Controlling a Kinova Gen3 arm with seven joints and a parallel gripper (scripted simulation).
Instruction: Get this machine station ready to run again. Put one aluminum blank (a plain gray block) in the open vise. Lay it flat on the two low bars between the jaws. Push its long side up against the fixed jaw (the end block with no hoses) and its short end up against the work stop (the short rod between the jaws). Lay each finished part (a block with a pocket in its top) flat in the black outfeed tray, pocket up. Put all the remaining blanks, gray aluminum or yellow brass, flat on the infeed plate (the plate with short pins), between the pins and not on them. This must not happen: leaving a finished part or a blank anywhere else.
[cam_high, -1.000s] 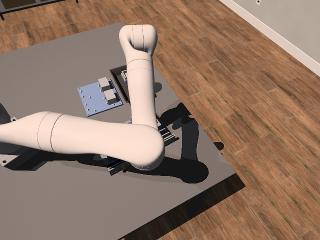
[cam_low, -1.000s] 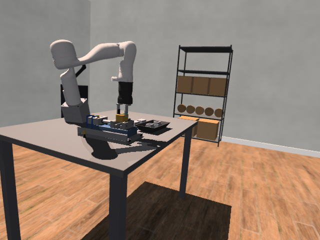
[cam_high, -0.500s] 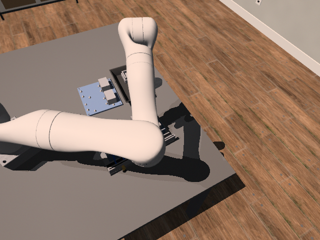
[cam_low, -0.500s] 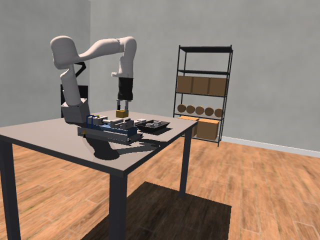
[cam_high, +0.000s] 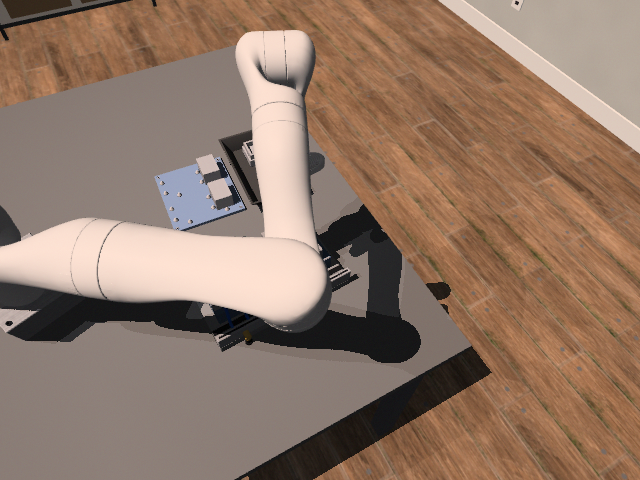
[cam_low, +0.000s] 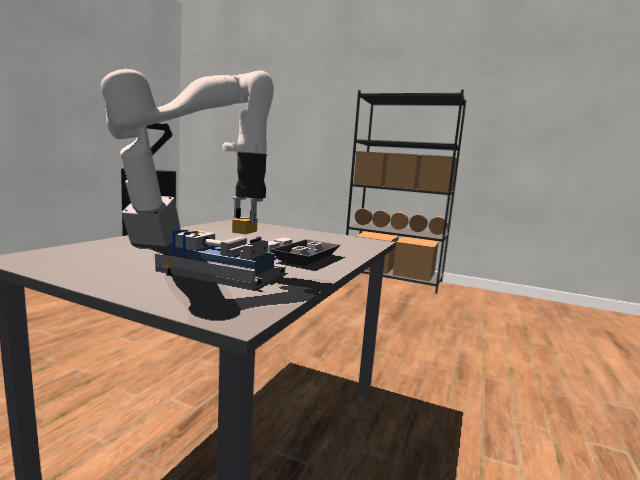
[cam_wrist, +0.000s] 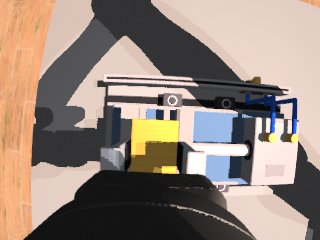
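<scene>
The infeed plate is 310 mm to the left of my hand, 160 mm below it and 60 mm behind it. Also, from my hand: yellow brass blank (30 mm below); then vise (130 mm below, 70 mm behind, 10 mm to the left); then fixed jaw (90 mm below, 30 mm ahead).
</scene>
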